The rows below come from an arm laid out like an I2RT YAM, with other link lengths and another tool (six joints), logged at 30 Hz.
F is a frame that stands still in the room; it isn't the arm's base.
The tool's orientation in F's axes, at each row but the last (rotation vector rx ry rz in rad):
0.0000 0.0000 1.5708
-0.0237 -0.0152 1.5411
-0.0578 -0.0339 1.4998
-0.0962 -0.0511 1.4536
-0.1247 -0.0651 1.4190
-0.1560 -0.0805 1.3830
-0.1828 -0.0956 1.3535
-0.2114 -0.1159 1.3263
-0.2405 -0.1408 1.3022
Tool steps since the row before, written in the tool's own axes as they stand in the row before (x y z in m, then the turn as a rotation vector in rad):
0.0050 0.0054 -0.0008 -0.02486 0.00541 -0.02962
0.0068 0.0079 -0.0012 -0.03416 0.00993 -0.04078
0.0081 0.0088 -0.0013 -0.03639 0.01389 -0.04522
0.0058 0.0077 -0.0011 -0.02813 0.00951 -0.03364
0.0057 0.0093 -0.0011 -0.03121 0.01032 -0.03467
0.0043 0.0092 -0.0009 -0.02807 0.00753 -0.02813
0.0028 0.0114 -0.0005 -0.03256 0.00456 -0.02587
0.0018 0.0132 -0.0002 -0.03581 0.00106 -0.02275
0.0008 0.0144 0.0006 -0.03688 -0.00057 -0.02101
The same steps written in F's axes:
-0.0054 0.0050 -0.0008 -0.00541 -0.02486 -0.02962
-0.0077 0.0070 -0.0014 -0.00993 -0.03409 -0.04084
-0.0081 0.0087 -0.0019 -0.01377 -0.03611 -0.04548
-0.0068 0.0066 -0.0020 -0.00955 -0.02801 -0.03373
-0.0081 0.0069 -0.0024 -0.01069 -0.03098 -0.03476
-0.0080 0.0058 -0.0025 -0.00836 -0.02799 -0.02797
-0.0103 0.0050 -0.0027 -0.00687 -0.03280 -0.02504
-0.0121 0.0047 -0.0031 -0.00496 -0.03648 -0.02111
-0.0134 0.0044 -0.0031 -0.00413 -0.03774 -0.01898

